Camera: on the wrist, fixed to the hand. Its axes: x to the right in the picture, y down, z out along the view.
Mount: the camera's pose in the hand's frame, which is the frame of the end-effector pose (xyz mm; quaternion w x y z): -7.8 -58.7 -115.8 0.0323 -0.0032 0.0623 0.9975
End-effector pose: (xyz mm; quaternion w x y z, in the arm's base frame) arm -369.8 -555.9 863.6 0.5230 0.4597 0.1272 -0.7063
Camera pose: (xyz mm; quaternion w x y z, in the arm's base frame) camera -360.0 -449.9 788.9 0.7150 0.1841 -0.4196 0.5280
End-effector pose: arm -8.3 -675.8 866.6 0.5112 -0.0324 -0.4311 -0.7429
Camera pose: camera -5.4 -741.9 754.6 0.7843 -0.3864 0.0526 0.4825
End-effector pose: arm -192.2 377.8 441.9 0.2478 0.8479 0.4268 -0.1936
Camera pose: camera -231.2 470.8 524.0 0.1773 0.4644 -0.8160 0.2951
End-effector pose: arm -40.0 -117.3 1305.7 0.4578 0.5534 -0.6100 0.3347
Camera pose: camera 39.2 -18.1 1334.0 0.2793 0.6129 0.5443 -0.5000
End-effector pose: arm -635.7 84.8 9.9 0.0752 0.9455 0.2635 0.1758
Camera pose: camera -712.7 136.3 101.2 0.1863 -0.2822 0.9305 -0.1404
